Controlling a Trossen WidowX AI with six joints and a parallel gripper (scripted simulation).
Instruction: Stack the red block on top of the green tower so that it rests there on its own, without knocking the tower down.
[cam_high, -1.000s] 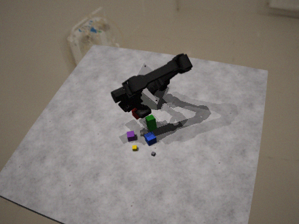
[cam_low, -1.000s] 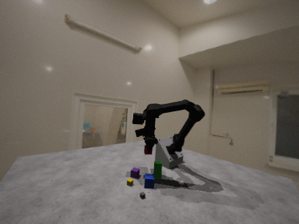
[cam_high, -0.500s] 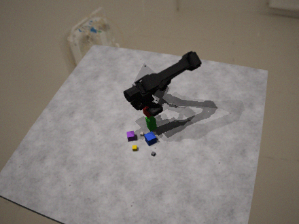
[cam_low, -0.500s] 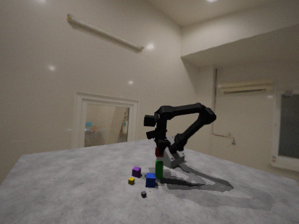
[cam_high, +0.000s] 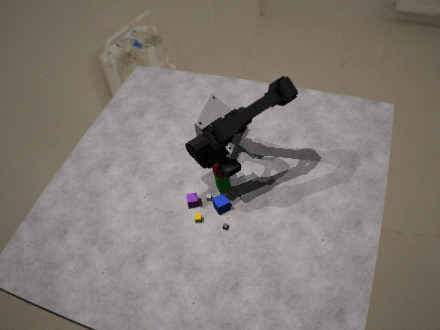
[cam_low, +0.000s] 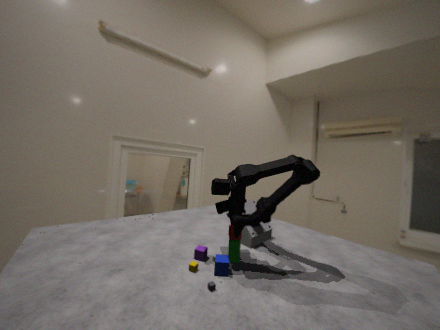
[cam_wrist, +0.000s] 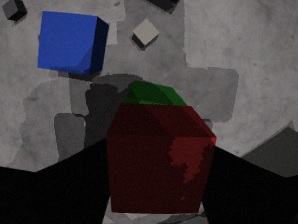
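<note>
The white block is 90 mm below my gripper tip, 60 mm ahead of it and 30 mm to the right of it. The rest, counted from my gripper tip: blue block 80 mm ahead, 70 mm below, 40 mm to the left; then red block 10 mm above; then purple block 100 mm ahead, 80 mm below, 70 mm to the right.
</note>
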